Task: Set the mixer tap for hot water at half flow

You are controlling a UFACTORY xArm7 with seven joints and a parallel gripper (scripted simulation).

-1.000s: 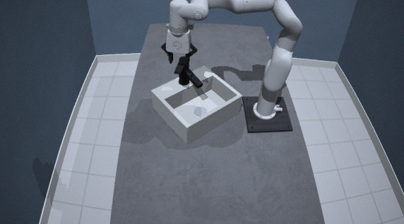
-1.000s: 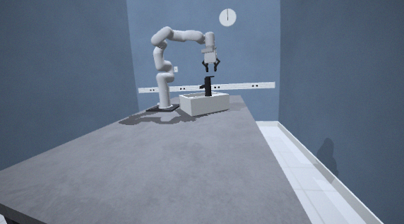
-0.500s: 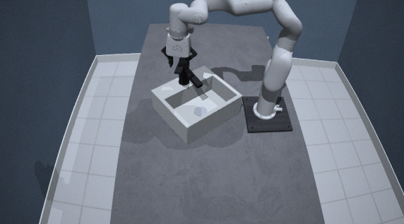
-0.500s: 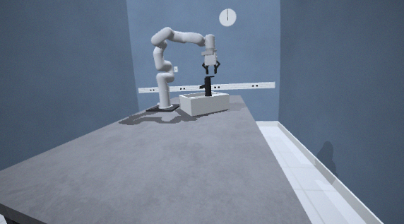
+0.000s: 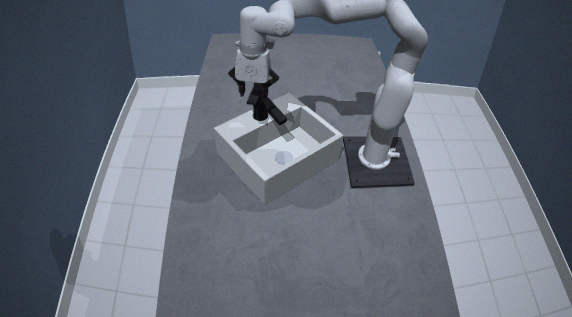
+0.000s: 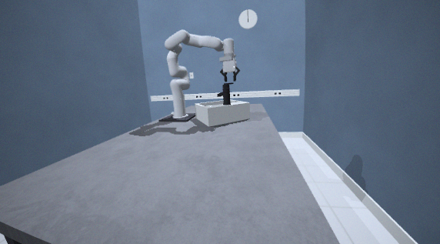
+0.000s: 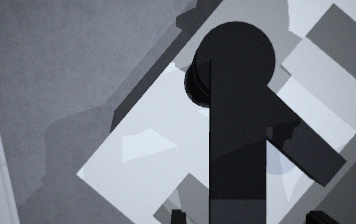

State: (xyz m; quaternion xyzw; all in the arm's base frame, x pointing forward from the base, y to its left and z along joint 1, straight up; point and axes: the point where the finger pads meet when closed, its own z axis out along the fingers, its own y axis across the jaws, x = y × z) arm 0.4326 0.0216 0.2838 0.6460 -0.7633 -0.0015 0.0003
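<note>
My hand is 4 cm to the left of the lever and 3 cm above it. From my hand the other things lie so: black mixer tap: 2 cm behind, 6 cm to the right, 8 cm below; white sink: 9 cm behind, 26 cm below.
</note>
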